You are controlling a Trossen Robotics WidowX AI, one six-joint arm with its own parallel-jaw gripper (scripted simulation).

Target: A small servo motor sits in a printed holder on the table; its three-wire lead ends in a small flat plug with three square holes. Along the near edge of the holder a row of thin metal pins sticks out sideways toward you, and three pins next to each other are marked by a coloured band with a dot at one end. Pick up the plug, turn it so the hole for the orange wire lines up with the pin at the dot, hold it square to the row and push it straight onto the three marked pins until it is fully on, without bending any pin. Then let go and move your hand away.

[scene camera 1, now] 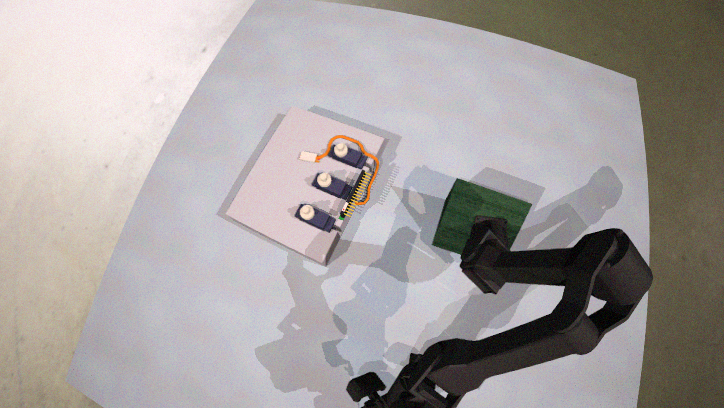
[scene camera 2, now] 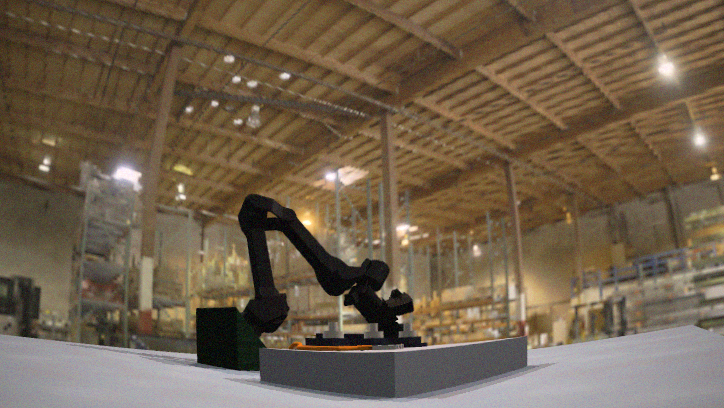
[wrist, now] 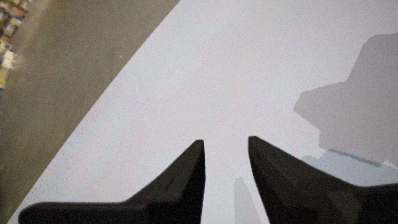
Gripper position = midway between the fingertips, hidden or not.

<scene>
In view: my gripper [scene camera 2: 403,345].
My gripper shows as well in the wrist view [wrist: 226,145].
</scene>
